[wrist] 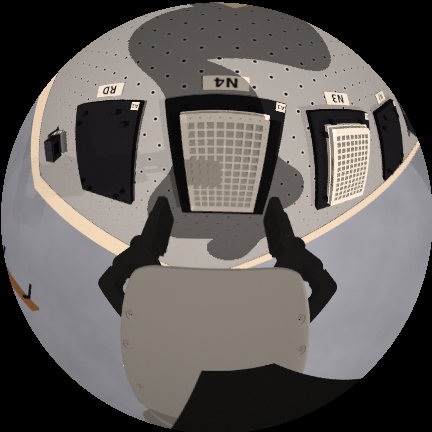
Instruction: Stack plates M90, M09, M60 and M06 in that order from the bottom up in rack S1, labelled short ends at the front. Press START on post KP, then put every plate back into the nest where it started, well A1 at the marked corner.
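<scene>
My gripper (217,207) is open and empty, its two black fingers wide apart at the near end of nest N4. A pale grey plate (234,162) with a grid of square wells lies in the black nest N4 (175,145), between and beyond the fingertips. Its top is partly in shadow. A lighter cream plate (351,165) lies in the black nest N3 (320,185) on the right, near that nest's right side. The plates' labels cannot be read in this view. Rack S1 and post KP cannot be made out.
A black nest marked RD (107,155) holds no plate at the left. A small dark box-like fixture (55,145) stands left of it. Another black nest (390,140) shows at the far right. The perforated board (105,65) has a pale raised edge (75,220) on the near side.
</scene>
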